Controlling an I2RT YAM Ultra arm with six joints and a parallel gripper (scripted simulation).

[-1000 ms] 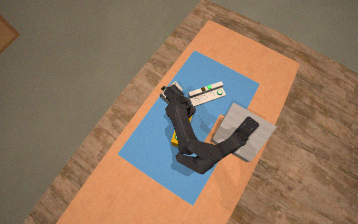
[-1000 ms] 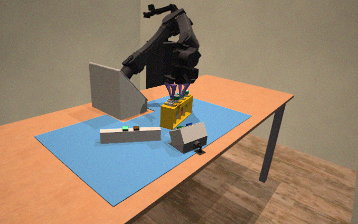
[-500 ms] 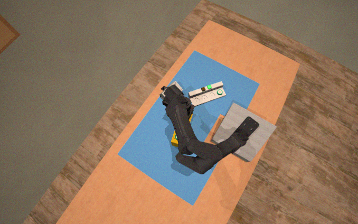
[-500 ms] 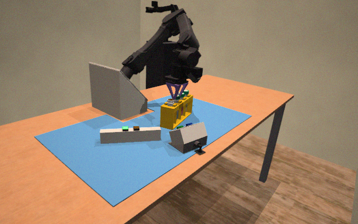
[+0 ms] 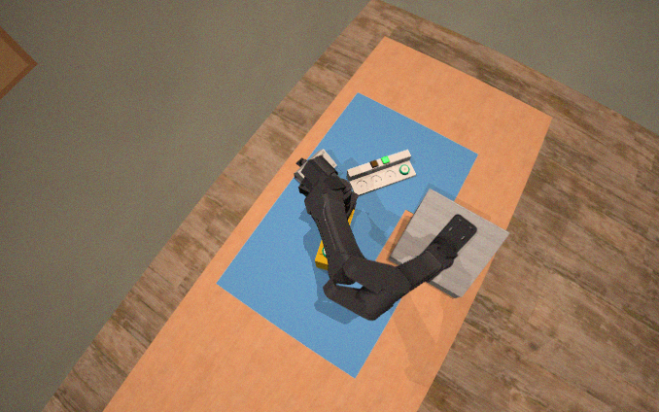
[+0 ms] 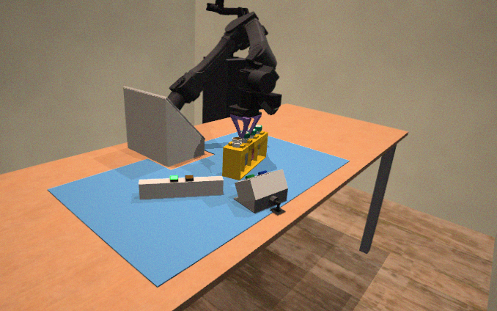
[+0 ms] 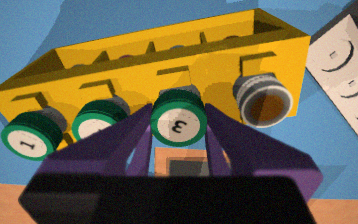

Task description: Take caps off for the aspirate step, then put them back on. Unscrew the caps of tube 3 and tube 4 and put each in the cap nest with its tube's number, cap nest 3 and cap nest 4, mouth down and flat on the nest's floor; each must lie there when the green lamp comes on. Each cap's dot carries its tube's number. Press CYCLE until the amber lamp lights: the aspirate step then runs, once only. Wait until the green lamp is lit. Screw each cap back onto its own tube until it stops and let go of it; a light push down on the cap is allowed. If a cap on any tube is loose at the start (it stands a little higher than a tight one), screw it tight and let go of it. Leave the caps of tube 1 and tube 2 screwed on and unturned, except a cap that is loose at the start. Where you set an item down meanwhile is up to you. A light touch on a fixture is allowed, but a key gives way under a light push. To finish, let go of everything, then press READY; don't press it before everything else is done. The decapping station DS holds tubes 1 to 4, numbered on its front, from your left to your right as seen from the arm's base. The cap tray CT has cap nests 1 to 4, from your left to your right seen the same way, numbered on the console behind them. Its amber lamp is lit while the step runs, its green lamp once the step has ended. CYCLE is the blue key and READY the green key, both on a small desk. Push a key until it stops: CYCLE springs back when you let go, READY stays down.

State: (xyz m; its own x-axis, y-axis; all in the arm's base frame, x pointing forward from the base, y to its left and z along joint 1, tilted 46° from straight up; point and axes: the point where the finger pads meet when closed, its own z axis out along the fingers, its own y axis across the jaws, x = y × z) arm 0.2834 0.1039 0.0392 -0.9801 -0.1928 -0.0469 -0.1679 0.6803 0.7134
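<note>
Right now my hand is right at the cap 3. The rest, counted from my hand: green key: 15 cm ahead, 13 cm to the right, 5 cm below; then blue key: 15 cm ahead, 8 cm to the right, 5 cm below; then cap 2: 5 cm to the left, 2 cm behind.
</note>
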